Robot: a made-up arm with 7 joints. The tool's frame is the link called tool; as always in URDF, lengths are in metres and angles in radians.
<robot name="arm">
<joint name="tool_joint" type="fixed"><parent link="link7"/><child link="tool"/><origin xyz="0 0 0"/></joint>
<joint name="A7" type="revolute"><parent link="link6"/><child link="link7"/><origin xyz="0 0.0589 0" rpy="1.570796 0 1.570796"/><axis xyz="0 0 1"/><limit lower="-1.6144" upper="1.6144"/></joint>
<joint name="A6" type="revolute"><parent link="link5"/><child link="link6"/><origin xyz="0 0 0.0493" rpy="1.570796 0 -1.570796"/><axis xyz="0 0 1"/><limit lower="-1.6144" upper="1.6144"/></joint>
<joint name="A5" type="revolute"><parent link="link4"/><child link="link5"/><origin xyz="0.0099 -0.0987 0.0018" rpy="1.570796 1.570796 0"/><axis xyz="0 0 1"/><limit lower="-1.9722" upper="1.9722"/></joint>
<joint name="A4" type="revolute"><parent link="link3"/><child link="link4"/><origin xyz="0 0.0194 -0.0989" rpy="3.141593 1.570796 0"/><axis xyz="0 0 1"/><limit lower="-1.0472" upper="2.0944"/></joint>
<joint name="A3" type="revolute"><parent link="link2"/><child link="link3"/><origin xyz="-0.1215 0.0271 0" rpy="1.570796 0 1.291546"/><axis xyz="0 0 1"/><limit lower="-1.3" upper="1.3"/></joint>
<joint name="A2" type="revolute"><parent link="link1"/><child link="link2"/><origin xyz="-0.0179 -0.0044 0.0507" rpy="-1.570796 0 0.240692"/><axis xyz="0 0 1"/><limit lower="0" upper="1.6"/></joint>
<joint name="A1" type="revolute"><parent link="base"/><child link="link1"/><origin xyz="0 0 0" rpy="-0.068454 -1.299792 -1.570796"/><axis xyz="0 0 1"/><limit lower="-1.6" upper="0.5"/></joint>
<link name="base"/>
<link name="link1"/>
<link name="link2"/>
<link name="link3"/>
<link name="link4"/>
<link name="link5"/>
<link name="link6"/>
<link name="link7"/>
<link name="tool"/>
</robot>
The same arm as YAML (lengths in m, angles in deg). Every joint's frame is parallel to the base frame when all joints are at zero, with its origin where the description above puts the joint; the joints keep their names.
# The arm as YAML. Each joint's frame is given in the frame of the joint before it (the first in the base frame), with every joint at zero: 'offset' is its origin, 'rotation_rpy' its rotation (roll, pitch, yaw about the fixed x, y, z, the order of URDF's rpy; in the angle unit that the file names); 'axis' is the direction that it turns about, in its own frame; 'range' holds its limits. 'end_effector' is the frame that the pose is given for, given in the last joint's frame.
length_unit: m
angle_unit: deg
chain:
  - id: A1
    offset: [0.0, 0.0, 0.0]
    rotation_rpy: [0.0, 0.0, 0.0]
    axis: [0.068403, 0.961235, 0.26711]
    range: [-91.67, 28.65]
  - id: A2
    offset: [-0.0009, 0.0538, -0.0036]
    rotation_rpy: [0.0, 0.0, 0.0]
    axis: [0.968889, -0.0002, -0.247497]
    range: [0.0, 91.67]
  - id: A3
    offset: [-0.0307, 0.0074, -0.1204]
    rotation_rpy: [0.0, 0.0, 0.0]
    axis: [0.247497, -0.0001, 0.968889]
    range: [-74.48, 74.48]
  - id: A4
    offset: [-0.0057, 0.0, -0.1006]
    rotation_rpy: [0.0, 0.0, 0.0]
    axis: [0.0002, 1.0, 0.0]
    range: [-60.0, 120.0]
  - id: A5
    offset: [0.0932, 0.0018, -0.034]
    rotation_rpy: [0.0, 0.0, 0.0]
    axis: [0.968889, -0.0002, -0.247497]
    range: [-113.0, 113.0]
  - id: A6
    offset: [0.0478, 0.0, -0.0122]
    rotation_rpy: [0.0, 0.0, 0.0]
    axis: [0.0002, 1.0, 0.0]
    range: [-92.5, 92.5]
  - id: A7
    offset: [0.0571, 0.0, -0.0146]
    rotation_rpy: [0.0, 0.0, 0.0]
    axis: [0.247497, -0.0001, 0.968889]
    range: [-92.5, 92.5]
end_effector:
  offset: [0.0, 0.0, 0.0]
  rotation_rpy: [0.0, 14.33, -0.01]

